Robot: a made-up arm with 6 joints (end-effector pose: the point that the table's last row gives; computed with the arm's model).
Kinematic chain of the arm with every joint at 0, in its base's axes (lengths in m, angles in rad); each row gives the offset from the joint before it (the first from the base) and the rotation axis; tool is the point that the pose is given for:
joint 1: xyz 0 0 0.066 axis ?
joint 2: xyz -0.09 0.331 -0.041 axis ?
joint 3: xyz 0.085 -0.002 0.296 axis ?
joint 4: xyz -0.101 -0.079 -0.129 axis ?
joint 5: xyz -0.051 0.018 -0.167 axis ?
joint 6: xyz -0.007 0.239 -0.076 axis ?
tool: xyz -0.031 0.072 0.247
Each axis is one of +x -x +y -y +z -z.
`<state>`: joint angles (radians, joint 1 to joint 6).
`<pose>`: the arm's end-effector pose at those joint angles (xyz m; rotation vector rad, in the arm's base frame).
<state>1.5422 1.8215 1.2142 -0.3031 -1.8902 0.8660</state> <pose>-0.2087 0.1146 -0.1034 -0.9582 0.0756 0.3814</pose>
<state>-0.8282 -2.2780 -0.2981 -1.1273 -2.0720 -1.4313</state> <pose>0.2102 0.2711 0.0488 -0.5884 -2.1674 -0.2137</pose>
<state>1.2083 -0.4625 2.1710 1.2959 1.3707 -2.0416</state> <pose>-0.0380 0.2152 0.5707 -0.6233 -0.4484 2.8928</pose>
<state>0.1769 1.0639 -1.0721 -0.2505 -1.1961 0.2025</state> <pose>-0.6220 0.5544 0.2199 0.0790 -0.1177 1.2266</pose>
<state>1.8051 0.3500 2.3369 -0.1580 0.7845 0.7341</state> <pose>0.2121 -0.3223 0.1624 1.2435 2.6207 -0.3472</pose>
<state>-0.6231 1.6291 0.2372 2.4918 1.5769 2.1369</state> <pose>-0.3255 -0.1167 0.0872 -0.8076 -1.6303 1.7906</pose>
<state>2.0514 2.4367 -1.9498 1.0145 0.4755 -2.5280</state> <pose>-0.5614 -0.7427 -0.2705 -0.1581 -1.5208 0.2362</pose>
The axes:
joint 1: +z
joint 2: -y
joint 3: -x
joint 4: -z
joint 5: -y
joint 6: -x

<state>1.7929 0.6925 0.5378 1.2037 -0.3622 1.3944</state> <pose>-0.3869 0.2438 0.1824 -0.8073 -0.4780 0.2226</pose>
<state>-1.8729 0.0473 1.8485 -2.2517 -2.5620 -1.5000</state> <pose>0.1164 0.1029 0.4924 0.8631 -2.0965 0.6426</pose>
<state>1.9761 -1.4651 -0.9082 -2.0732 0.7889 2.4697</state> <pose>-0.5224 -0.5141 0.4050 0.0316 -0.7419 1.5904</pose>
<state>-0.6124 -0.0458 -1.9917 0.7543 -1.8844 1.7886</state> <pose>0.2679 0.2205 0.7866 0.7654 -0.2853 1.2863</pose>
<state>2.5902 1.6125 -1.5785 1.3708 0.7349 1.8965</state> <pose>-0.1267 -0.8807 0.4711 0.0519 -0.2730 1.8238</pose>
